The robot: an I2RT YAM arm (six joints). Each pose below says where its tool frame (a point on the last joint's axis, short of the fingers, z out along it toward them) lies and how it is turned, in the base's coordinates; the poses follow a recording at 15 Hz.
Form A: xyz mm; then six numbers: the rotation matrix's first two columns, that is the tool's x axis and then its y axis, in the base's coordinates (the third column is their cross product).
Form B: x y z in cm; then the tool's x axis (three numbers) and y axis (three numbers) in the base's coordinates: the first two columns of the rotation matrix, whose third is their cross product. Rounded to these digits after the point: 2 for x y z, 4 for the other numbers.
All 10 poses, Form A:
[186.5 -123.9 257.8 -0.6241 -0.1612 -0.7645 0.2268 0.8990 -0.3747]
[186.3 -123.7 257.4 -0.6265 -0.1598 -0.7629 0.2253 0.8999 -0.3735]
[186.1 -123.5 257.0 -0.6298 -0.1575 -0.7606 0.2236 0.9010 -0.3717]
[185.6 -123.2 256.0 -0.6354 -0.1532 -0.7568 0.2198 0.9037 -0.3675]
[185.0 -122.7 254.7 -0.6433 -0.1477 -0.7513 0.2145 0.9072 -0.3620]
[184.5 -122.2 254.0 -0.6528 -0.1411 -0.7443 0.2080 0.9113 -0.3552]
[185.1 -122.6 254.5 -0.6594 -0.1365 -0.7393 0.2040 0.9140 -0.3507]
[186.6 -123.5 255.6 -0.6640 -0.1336 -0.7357 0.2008 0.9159 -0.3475]
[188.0 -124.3 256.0 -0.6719 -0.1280 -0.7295 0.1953 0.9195 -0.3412]
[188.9 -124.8 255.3 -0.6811 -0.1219 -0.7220 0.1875 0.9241 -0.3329]
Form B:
[18.65 -12.39 25.78 -0.6241 -0.1612 -0.7645 0.2268 0.8990 -0.3747]
[18.63 -12.37 25.74 -0.6265 -0.1598 -0.7629 0.2253 0.8999 -0.3735]
[18.61 -12.35 25.70 -0.6298 -0.1575 -0.7606 0.2236 0.9010 -0.3717]
[18.56 -12.32 25.60 -0.6354 -0.1532 -0.7568 0.2198 0.9037 -0.3675]
[18.50 -12.27 25.47 -0.6433 -0.1477 -0.7513 0.2145 0.9072 -0.3620]
[18.45 -12.22 25.40 -0.6528 -0.1411 -0.7443 0.2080 0.9113 -0.3552]
[18.51 -12.26 25.45 -0.6594 -0.1365 -0.7393 0.2040 0.9140 -0.3507]
[18.66 -12.35 25.56 -0.6640 -0.1336 -0.7357 0.2008 0.9159 -0.3475]
[18.80 -12.43 25.60 -0.6719 -0.1280 -0.7295 0.1953 0.9195 -0.3412]
[18.89 -12.48 25.53 -0.6811 -0.1219 -0.7220 0.1875 0.9241 -0.3329]

